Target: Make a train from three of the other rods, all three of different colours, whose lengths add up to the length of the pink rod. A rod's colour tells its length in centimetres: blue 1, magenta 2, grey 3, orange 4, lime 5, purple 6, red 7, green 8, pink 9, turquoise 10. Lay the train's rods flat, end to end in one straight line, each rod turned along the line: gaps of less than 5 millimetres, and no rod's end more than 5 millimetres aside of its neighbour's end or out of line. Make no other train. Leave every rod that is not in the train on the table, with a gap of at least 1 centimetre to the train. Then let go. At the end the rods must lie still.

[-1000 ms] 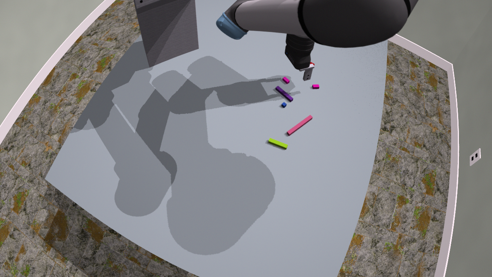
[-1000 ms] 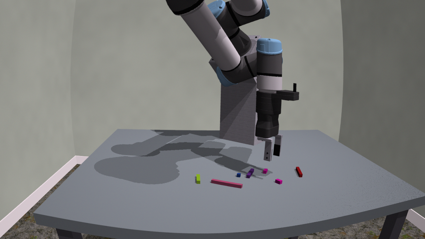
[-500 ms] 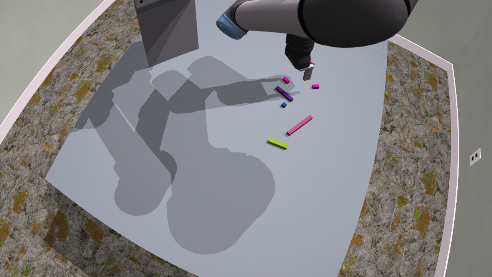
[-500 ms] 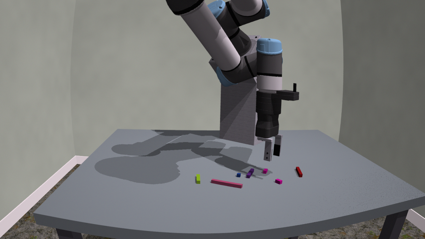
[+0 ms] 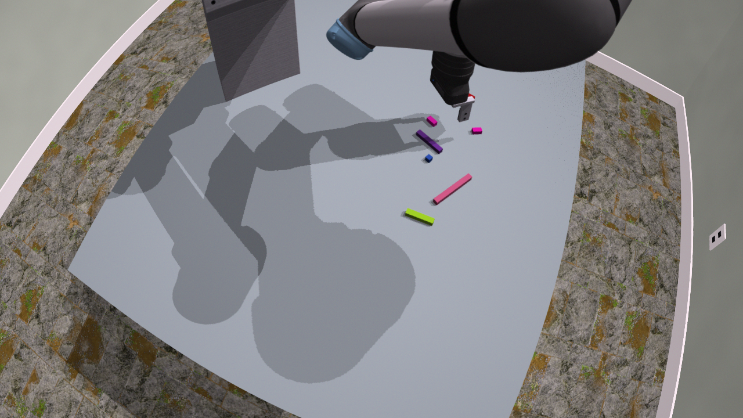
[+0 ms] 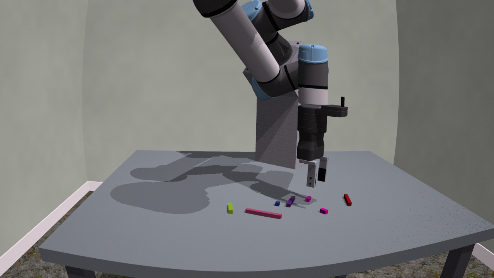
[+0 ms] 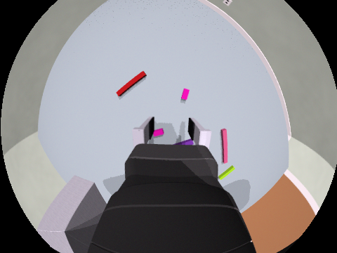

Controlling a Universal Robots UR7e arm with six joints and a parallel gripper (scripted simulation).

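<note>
Now: the small blue rod 30 mm behind my hand, 90 mm to the right of it and 80 mm below it. Round my hand: purple rod (40 mm behind, 50 mm to the right, 80 mm below); red rod (110 mm to the left, 80 mm below); pink rod (30 mm ahead, 140 mm to the right, 80 mm below).
</note>
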